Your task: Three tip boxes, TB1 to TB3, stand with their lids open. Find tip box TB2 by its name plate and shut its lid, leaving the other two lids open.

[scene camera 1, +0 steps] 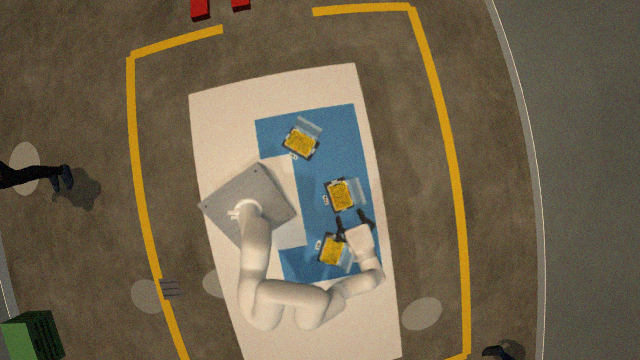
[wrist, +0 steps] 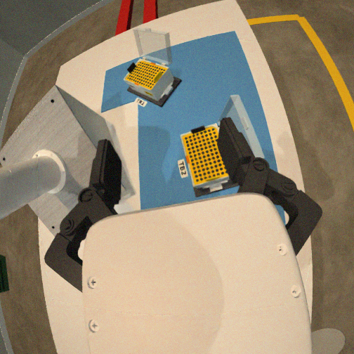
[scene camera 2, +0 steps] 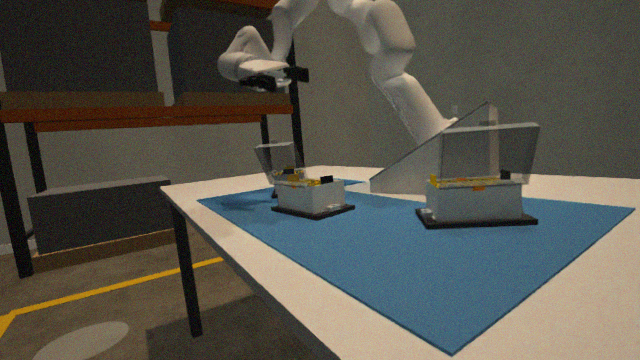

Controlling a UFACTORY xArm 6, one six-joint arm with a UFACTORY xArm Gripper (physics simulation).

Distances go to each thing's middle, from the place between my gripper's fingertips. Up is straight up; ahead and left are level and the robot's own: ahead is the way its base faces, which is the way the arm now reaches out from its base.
The tip box [wrist: 145,74] lies 160 mm behind my hand, 310 mm to the left of it and 220 mm below it.
